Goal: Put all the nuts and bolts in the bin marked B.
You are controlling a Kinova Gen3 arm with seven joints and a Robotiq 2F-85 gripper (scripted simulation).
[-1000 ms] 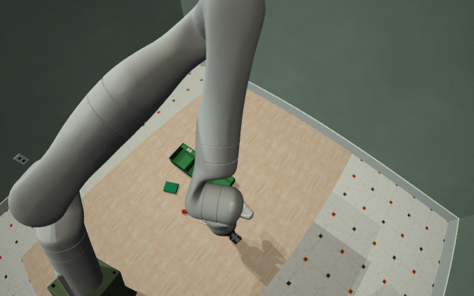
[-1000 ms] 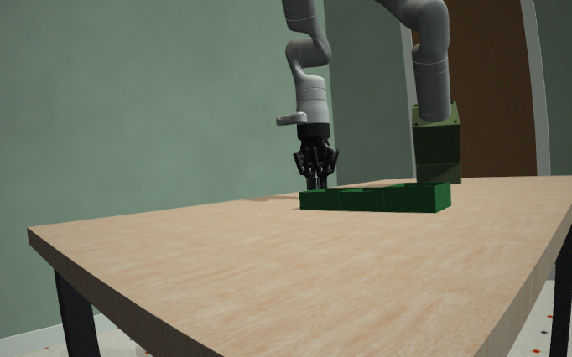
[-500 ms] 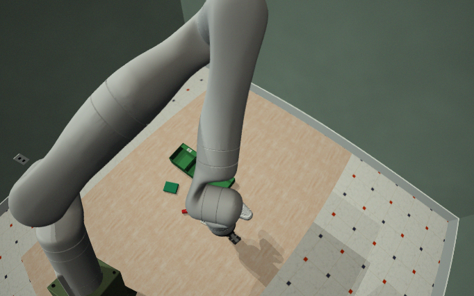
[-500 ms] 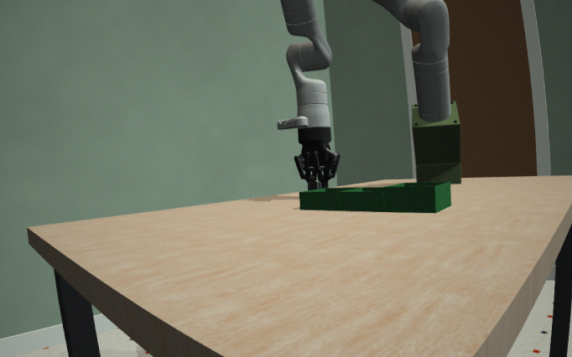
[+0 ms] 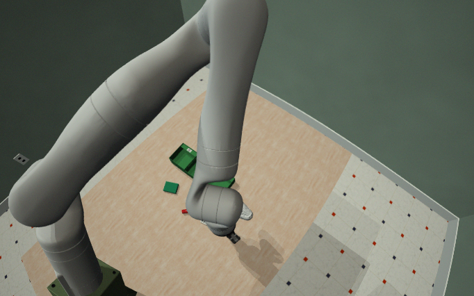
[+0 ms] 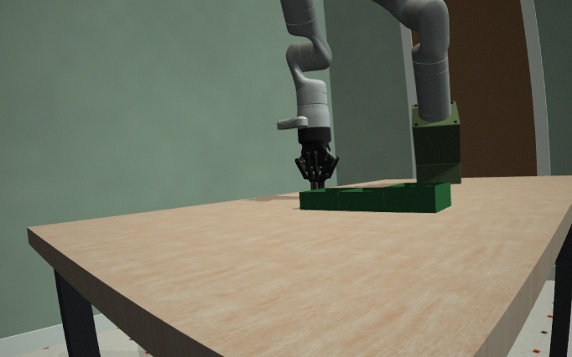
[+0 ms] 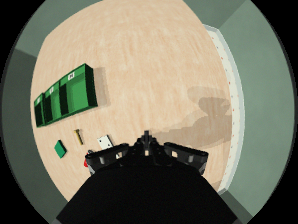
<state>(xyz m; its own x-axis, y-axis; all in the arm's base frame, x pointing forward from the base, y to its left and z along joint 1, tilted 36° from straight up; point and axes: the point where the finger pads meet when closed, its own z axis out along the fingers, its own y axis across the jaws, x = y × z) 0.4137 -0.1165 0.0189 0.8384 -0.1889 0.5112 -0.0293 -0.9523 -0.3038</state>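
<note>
My hand is 10 mm past the black bolt and 10 mm above it. From my hand the other things lie so: brass bolt: 150 mm to the left, 10 mm below, 10 mm ahead; white domino: 80 mm to the left, 20 mm below, 20 mm behind; red cylinder: 140 mm to the left, 50 mm behind, 10 mm below.
</note>
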